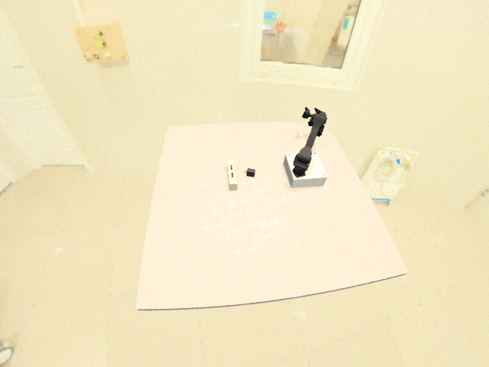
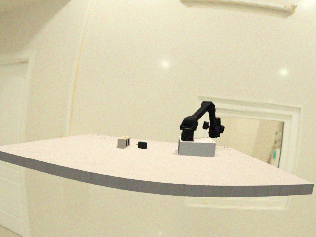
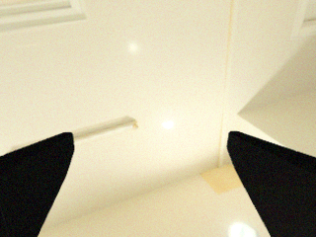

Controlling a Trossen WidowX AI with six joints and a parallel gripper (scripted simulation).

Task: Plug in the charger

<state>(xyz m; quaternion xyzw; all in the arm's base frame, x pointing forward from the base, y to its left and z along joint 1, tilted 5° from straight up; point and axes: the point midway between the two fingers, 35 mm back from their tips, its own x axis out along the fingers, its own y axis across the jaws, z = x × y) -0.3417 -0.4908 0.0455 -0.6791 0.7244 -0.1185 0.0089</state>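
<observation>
My gripper tip is 610 mm short of the dark grey charger, 390 mm to the right of it and 160 mm above it.
</observation>
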